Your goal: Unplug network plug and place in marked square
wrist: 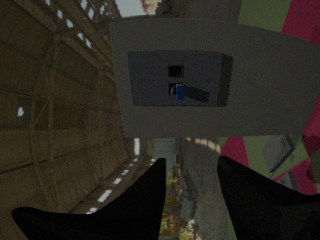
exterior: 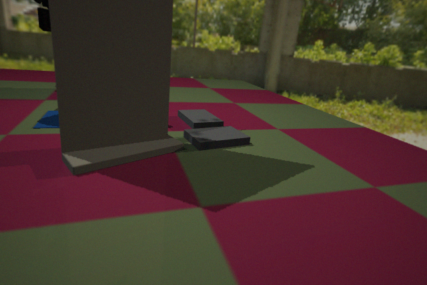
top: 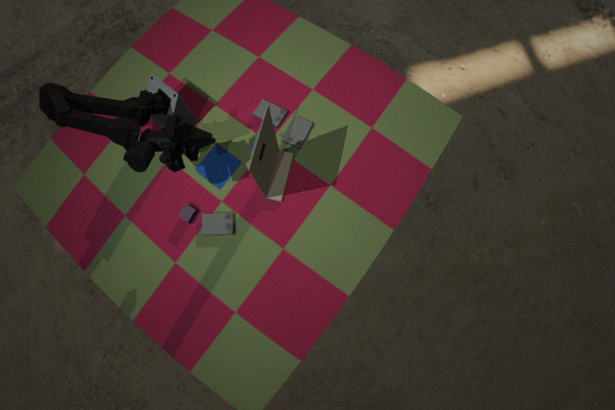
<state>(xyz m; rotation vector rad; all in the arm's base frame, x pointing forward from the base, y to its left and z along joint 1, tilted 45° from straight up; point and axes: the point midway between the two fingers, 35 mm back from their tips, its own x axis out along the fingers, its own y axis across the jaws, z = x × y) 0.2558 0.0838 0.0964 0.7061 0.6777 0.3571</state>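
My gripper tip is now 110 mm short of the plug and 60 mm to the right of it. From my gripper tip the other things lie so: panel: 130 mm ahead, 100 mm below, 70 mm to the left; blue marked square: 260 mm below, 40 mm to the right, 40 mm behind.
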